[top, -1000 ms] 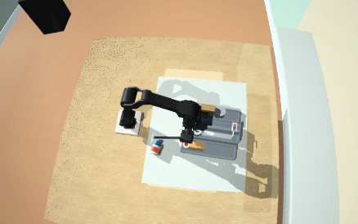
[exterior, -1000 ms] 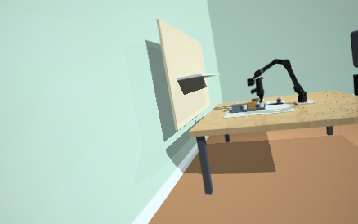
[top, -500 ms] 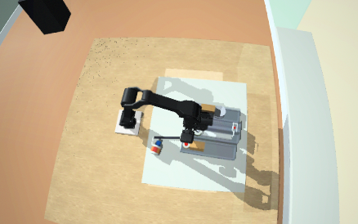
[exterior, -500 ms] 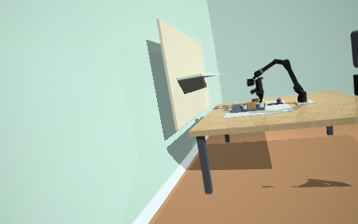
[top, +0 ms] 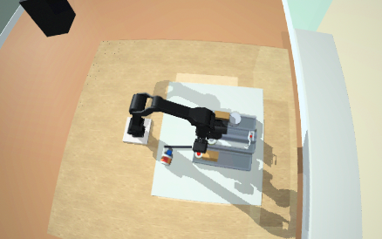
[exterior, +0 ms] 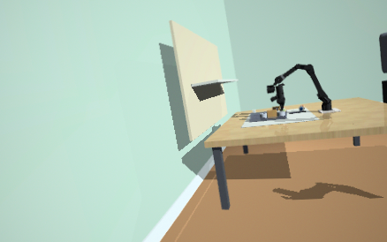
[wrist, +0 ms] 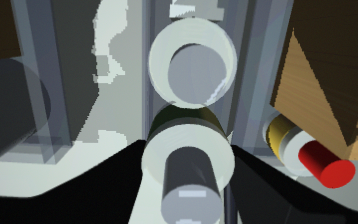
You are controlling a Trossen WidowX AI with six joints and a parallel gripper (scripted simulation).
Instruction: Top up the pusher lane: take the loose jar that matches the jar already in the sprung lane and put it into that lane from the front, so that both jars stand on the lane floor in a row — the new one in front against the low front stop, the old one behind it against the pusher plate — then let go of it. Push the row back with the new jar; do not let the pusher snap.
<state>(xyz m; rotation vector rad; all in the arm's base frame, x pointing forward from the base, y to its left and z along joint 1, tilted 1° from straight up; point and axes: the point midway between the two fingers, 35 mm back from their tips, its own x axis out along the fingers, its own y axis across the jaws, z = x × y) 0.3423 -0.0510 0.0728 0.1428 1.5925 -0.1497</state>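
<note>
Right now my gripper tip is 130 mm past the thin dark rod, 40 mm above it and 30 mm to the left of it. Also, from my gripper tip: grey lane rack (150 mm ahead, 30 mm below).
</note>
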